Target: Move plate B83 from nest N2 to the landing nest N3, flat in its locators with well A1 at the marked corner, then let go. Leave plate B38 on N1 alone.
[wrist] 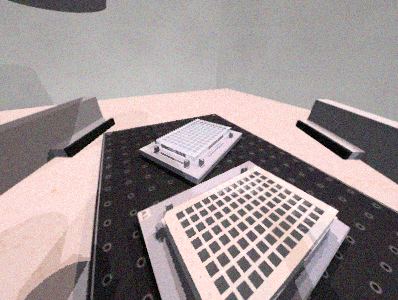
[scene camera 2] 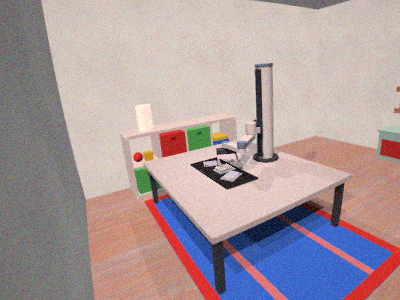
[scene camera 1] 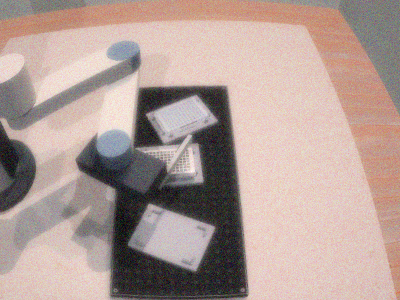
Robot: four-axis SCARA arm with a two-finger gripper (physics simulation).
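Plate B83 (scene camera 1: 187, 162) (wrist: 255, 225), cream with square wells, sits on nest N2 (scene camera 1: 200, 175) (wrist: 340, 232). Plate B38 (scene camera 1: 181, 115) (wrist: 195, 136), paler, sits on nest N1 (scene camera 1: 212, 120) (wrist: 172, 164). Landing nest N3 (scene camera 1: 175, 240) (scene camera 2: 231, 176) is bare, with corner locators; part of it lies in shadow. My gripper (scene camera 1: 157, 122) (wrist: 206, 111) is open and empty. In scene camera 1 one finger crosses over B83 and the other is hidden by the arm. The wrist view shows the fingers wide apart, with B83 low between and in front of them. Plate labels are unreadable.
The nests stand on a black perforated board (scene camera 1: 220, 200) (scene camera 2: 229, 185) (wrist: 120, 200) on the pale table (scene camera 1: 295, 150) (scene camera 2: 280, 195). The arm's column (scene camera 2: 267, 110) stands beside the board. A shelf unit (scene camera 2: 182, 125) with coloured bins stands behind the table.
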